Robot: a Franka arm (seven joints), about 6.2 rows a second.
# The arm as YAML. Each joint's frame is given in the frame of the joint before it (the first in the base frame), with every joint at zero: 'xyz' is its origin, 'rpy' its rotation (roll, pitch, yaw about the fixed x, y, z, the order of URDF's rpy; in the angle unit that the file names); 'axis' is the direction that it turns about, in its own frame. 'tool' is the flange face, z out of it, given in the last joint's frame.
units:
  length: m
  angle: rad
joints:
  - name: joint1
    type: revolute
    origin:
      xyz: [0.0, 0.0, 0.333]
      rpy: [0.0, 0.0, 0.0]
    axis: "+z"
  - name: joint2
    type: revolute
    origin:
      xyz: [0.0, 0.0, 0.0]
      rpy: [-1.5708, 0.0, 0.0]
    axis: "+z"
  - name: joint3
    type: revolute
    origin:
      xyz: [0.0, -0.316, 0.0]
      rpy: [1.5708, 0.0, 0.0]
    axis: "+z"
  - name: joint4
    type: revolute
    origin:
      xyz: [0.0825, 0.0, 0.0]
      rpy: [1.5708, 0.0, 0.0]
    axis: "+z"
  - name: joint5
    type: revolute
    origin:
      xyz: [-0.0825, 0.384, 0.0]
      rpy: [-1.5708, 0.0, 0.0]
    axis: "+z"
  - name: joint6
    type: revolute
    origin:
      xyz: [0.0, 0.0, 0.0]
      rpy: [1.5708, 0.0, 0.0]
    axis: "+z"
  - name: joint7
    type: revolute
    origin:
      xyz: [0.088, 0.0, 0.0]
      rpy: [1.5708, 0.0, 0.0]
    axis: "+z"
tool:
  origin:
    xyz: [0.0, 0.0, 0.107]
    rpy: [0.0, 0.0, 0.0]
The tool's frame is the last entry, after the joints.
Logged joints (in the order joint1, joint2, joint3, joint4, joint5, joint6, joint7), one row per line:
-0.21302, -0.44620, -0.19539, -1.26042, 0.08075, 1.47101, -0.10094
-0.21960, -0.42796, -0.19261, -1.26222, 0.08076, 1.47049, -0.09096
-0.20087, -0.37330, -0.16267, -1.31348, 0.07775, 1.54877, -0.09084
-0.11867, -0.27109, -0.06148, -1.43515, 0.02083, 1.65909, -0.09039
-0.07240, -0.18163, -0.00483, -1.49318, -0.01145, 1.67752, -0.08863
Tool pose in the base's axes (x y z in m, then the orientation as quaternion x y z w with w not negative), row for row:
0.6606, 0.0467, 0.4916, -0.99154, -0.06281, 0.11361, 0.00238
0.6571, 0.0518, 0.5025, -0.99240, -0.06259, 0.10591, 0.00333
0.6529, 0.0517, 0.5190, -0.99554, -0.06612, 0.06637, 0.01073
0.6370, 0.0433, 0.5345, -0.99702, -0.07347, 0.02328, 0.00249
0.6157, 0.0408, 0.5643, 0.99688, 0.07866, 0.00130, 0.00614
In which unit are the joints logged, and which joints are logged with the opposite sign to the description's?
The joints are logged in radians. Opposite sign: joint1, joint2.
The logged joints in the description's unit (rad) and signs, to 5 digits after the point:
0.21302, 0.44620, -0.19539, -1.26042, 0.08075, 1.47101, -0.10094
0.21960, 0.42796, -0.19261, -1.26222, 0.08076, 1.47049, -0.09096
0.20087, 0.37330, -0.16267, -1.31348, 0.07775, 1.54877, -0.09084
0.11867, 0.27109, -0.06148, -1.43515, 0.02083, 1.65909, -0.09039
0.07240, 0.18163, -0.00483, -1.49318, -0.01145, 1.67752, -0.08863

